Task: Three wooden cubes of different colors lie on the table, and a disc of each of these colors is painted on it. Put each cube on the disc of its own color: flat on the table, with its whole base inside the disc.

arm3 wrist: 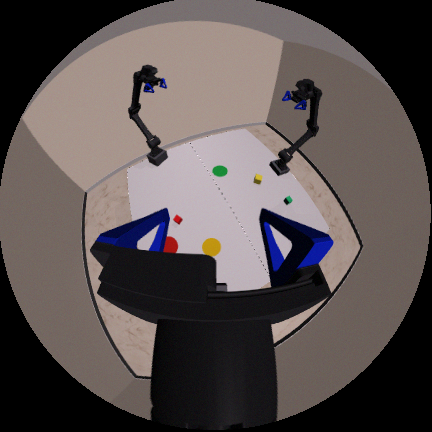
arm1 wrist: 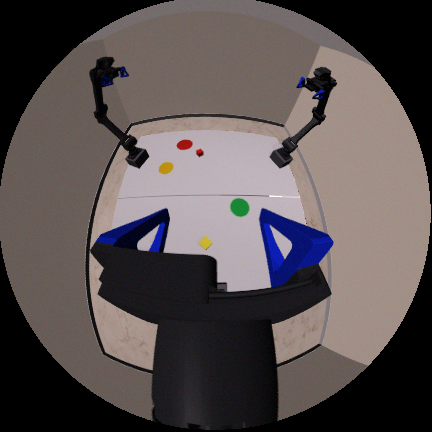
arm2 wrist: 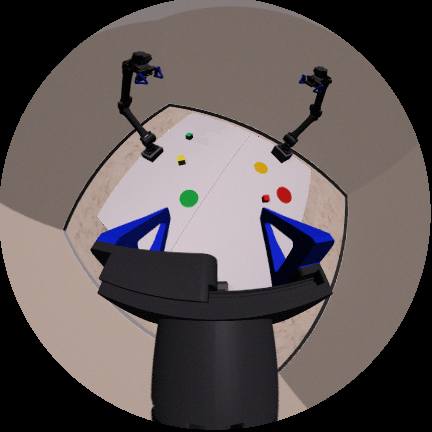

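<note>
The red cube (arm1 wrist: 199, 152) (arm2 wrist: 266, 198) (arm3 wrist: 178, 219) lies beside the red disc (arm1 wrist: 184, 144) (arm2 wrist: 284, 195) (arm3 wrist: 172, 245), off it. The yellow cube (arm1 wrist: 205, 243) (arm2 wrist: 181, 160) (arm3 wrist: 258, 179) lies on the table apart from the yellow disc (arm1 wrist: 166, 168) (arm2 wrist: 261, 167) (arm3 wrist: 211, 247). The green cube (arm2 wrist: 189, 136) (arm3 wrist: 288, 200) lies far from the green disc (arm1 wrist: 239, 207) (arm2 wrist: 189, 198) (arm3 wrist: 220, 171); it does not show in the arm1 wrist view. The arm1 gripper (arm1 wrist: 214, 210) (arm2 wrist: 150, 76) (arm3 wrist: 293, 101), arm2 gripper (arm2 wrist: 215, 210) (arm1 wrist: 308, 89) (arm3 wrist: 156, 87) and arm3 gripper (arm3 wrist: 214, 210) (arm1 wrist: 115, 76) (arm2 wrist: 310, 85) are open, high above the table.
The arms stand on dark bases at the sides of the white table top. A thin seam crosses it, and a marbled border with a dark outer edge surrounds it. In the arm3 wrist view, a finger and the gripper body hide part of the red disc.
</note>
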